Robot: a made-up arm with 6 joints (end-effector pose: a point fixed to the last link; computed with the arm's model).
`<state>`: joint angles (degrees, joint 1 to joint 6).
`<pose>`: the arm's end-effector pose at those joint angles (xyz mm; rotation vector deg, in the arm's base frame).
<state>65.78 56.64 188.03 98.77 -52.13 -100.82</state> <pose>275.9 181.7 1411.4 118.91 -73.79 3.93</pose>
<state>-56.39 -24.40 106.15 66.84 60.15 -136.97</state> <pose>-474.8 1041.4 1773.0 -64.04 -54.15 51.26</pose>
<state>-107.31 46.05 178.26 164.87 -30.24 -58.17</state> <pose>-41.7 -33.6 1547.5 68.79 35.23 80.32</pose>
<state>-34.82 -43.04 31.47 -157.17 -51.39 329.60</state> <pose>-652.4 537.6 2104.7 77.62 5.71 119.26</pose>
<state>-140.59 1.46 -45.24 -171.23 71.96 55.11</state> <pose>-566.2 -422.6 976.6 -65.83 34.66 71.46</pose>
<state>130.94 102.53 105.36 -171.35 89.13 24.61</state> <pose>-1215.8 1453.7 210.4 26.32 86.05 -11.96</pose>
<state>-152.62 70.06 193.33 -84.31 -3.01 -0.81</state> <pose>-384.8 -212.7 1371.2 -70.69 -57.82 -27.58</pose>
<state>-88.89 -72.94 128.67 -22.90 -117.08 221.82</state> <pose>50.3 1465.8 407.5 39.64 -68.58 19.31</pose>
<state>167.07 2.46 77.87 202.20 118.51 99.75</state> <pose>-204.8 124.3 2071.4 -11.78 87.63 89.97</pose>
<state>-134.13 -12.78 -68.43 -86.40 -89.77 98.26</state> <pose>-163.8 -494.2 1037.9 46.11 -15.09 -39.77</pose>
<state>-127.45 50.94 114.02 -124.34 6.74 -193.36</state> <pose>-728.6 -915.1 2006.7 -86.02 10.16 -135.29</pose>
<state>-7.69 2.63 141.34 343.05 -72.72 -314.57</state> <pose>-429.3 121.7 1940.2 -49.38 -66.09 -15.97</pose>
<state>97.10 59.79 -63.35 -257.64 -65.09 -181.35</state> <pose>86.4 933.7 107.2 -35.55 25.60 11.08</pose>
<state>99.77 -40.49 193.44 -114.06 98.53 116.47</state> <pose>346.3 -803.2 588.5 -150.19 -0.42 -29.35</pose>
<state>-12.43 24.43 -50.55 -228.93 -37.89 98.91</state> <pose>1102.3 -350.6 646.2 103.20 -11.85 -71.04</pose>
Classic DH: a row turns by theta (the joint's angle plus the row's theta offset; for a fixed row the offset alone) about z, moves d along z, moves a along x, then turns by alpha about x. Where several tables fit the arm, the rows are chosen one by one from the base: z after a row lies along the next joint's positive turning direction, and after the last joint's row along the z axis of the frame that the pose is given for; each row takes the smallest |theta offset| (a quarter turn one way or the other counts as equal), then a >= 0, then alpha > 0; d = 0 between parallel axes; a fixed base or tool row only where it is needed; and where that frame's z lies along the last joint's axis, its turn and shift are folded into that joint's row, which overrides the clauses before.
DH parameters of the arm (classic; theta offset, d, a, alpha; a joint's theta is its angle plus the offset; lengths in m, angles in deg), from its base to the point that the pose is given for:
joint 1: 0 0.373 0.116 -90
joint 2: -90 0 1.117 180
joint 3: 0 0 0.27 -90
joint 4: 0 -0.688 0 90
joint 5: 0 0 0 -90
joint 6: 90 -0.227 0 90
tool (fixed): -90 0 0 0

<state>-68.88 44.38 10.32 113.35 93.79 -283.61</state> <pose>754.5 -1376.3 943.7 -127.81 -34.01 38.95</pose>
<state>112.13 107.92 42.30 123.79 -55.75 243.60</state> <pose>-554.9 1778.5 -559.2 -48.01 -8.13 68.84</pose>
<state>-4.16 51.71 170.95 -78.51 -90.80 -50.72</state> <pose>477.0 188.3 1552.9 21.92 10.38 75.30</pose>
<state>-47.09 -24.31 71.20 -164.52 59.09 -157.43</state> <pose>-380.6 333.0 2183.9 -38.16 -21.12 -67.24</pose>
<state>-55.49 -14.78 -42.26 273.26 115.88 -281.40</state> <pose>105.9 -513.9 1431.1 -22.89 16.02 -166.93</pose>
